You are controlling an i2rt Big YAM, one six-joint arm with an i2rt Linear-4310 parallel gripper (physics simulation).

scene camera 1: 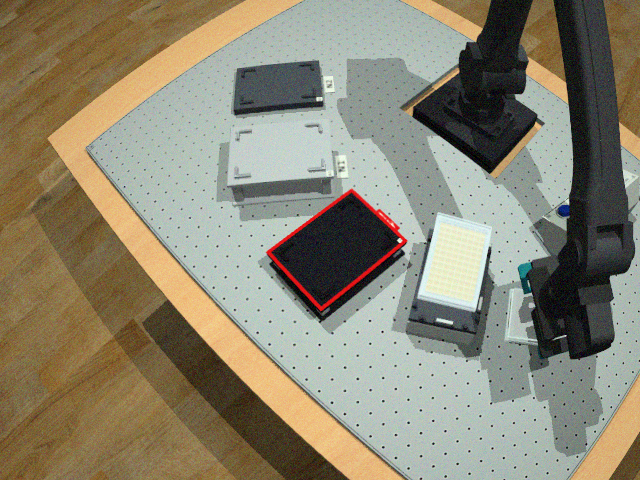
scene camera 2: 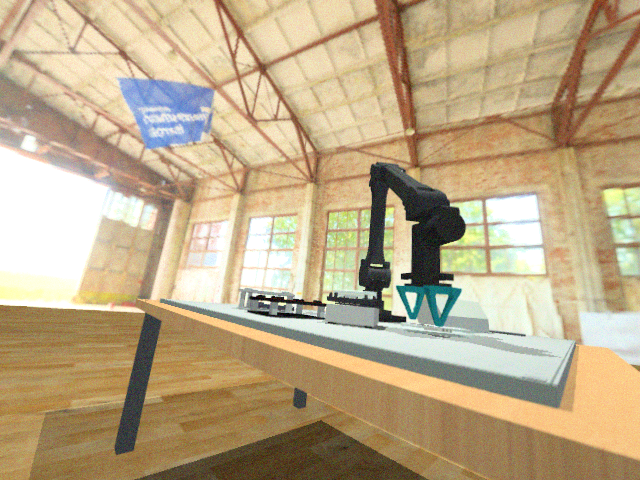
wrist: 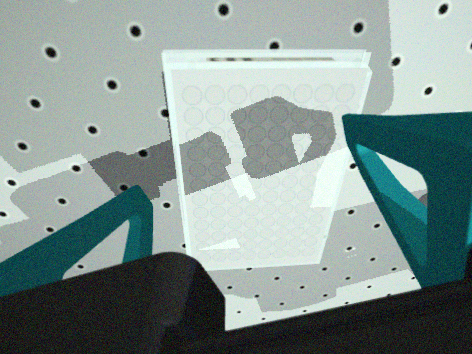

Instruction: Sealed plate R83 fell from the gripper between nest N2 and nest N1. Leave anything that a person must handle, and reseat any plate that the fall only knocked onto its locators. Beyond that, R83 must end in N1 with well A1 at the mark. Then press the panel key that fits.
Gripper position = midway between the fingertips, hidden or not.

Observation:
The gripper [scene camera 1: 534, 322] is open and holds nothing. Also in view: a plate shaker [scene camera 1: 426, 318] and a button panel [scene camera 2: 469, 315].
The gripper is seen too in scene camera 2 [scene camera 2: 424, 322] and in the wrist view [wrist: 238, 164]. The plate shaker shows as well in scene camera 2 [scene camera 2: 368, 317].

